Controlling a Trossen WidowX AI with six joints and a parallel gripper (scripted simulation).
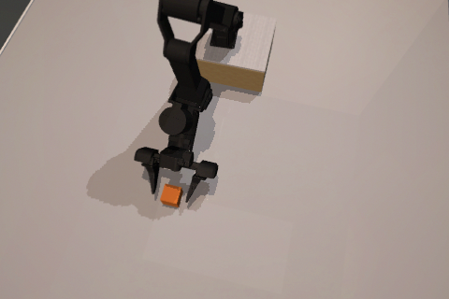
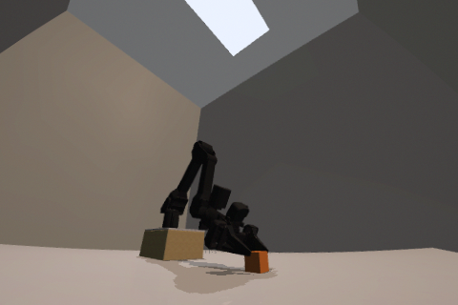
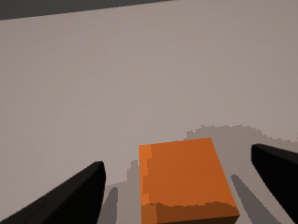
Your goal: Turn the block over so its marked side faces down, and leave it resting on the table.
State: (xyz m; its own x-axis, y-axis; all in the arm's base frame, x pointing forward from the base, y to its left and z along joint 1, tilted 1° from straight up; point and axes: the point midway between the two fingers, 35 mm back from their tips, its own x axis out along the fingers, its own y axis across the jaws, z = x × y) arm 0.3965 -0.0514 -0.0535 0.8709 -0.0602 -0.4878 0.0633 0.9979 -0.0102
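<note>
The block is 1 cm behind my gripper tip and 3 cm below it.
</note>
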